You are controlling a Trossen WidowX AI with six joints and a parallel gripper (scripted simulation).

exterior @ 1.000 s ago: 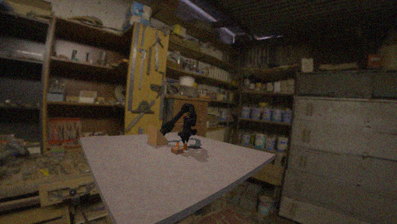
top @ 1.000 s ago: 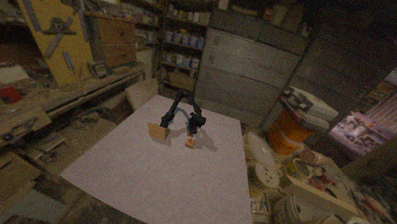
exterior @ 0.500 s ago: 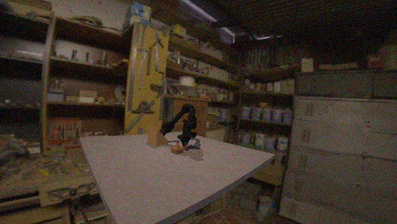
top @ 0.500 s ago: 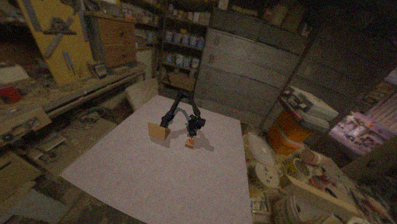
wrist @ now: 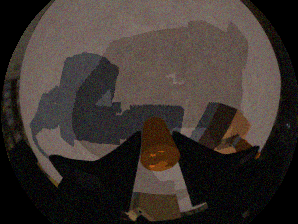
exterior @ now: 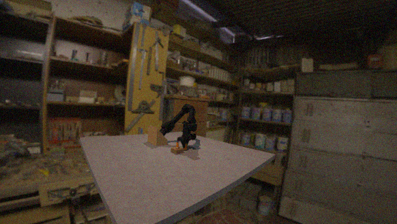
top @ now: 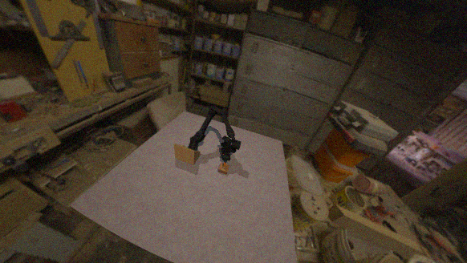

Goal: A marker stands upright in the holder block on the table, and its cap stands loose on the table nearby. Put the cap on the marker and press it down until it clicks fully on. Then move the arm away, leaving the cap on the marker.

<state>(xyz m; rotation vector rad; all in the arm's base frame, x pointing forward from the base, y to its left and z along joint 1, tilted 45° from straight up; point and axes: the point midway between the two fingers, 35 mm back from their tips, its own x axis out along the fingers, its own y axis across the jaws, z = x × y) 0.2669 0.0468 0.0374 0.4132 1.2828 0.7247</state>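
Now: the holder block 110 mm to the right of my gripper tip and 20 mm ahead of it. The rest, counted from my gripper tip: orange cap: 10 mm above.
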